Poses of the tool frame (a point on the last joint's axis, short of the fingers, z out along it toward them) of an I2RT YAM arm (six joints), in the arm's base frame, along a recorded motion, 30 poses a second.
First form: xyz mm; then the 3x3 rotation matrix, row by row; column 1 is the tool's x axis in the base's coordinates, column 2 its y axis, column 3 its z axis. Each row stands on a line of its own.
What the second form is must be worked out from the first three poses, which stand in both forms.
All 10 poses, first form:
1:
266, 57, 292
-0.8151, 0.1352, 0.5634
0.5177, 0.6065, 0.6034
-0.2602, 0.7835, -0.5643
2:
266, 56, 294
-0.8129, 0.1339, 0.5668
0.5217, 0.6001, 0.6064
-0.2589, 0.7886, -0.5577
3:
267, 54, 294
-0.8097, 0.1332, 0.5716
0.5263, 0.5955, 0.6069
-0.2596, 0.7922, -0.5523
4:
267, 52, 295
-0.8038, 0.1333, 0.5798
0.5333, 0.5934, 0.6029
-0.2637, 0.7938, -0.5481
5:
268, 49, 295
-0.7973, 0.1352, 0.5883
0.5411, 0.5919, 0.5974
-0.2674, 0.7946, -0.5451
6:
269, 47, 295
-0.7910, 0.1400, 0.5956
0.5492, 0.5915, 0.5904
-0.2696, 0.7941, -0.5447
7:
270, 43, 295
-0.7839, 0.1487, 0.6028
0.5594, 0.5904, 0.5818
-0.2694, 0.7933, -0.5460
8:
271, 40, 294
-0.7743, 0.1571, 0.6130
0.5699, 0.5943, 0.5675
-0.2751, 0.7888, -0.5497
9:
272, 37, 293
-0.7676, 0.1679, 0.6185
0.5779, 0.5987, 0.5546
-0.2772, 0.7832, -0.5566
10:
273, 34, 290
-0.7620, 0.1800, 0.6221
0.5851, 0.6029, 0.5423
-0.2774, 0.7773, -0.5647
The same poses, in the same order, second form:
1:
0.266, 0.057, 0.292
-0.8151, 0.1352, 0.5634
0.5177, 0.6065, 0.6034
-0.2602, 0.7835, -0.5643

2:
0.266, 0.056, 0.294
-0.8129, 0.1339, 0.5668
0.5217, 0.6001, 0.6064
-0.2589, 0.7886, -0.5577

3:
0.267, 0.054, 0.294
-0.8097, 0.1332, 0.5716
0.5263, 0.5955, 0.6069
-0.2596, 0.7922, -0.5523

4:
0.267, 0.052, 0.295
-0.8038, 0.1333, 0.5798
0.5333, 0.5934, 0.6029
-0.2637, 0.7938, -0.5481

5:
0.268, 0.049, 0.295
-0.7973, 0.1352, 0.5883
0.5411, 0.5919, 0.5974
-0.2674, 0.7946, -0.5451

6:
0.269, 0.047, 0.295
-0.7910, 0.1400, 0.5956
0.5492, 0.5915, 0.5904
-0.2696, 0.7941, -0.5447

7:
0.270, 0.043, 0.295
-0.7839, 0.1487, 0.6028
0.5594, 0.5904, 0.5818
-0.2694, 0.7933, -0.5460

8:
0.271, 0.040, 0.294
-0.7743, 0.1571, 0.6130
0.5699, 0.5943, 0.5675
-0.2751, 0.7888, -0.5497

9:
0.272, 0.037, 0.293
-0.7676, 0.1679, 0.6185
0.5779, 0.5987, 0.5546
-0.2772, 0.7832, -0.5566

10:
0.273, 0.034, 0.290
-0.7620, 0.1800, 0.6221
0.5851, 0.6029, 0.5423
-0.2774, 0.7773, -0.5647

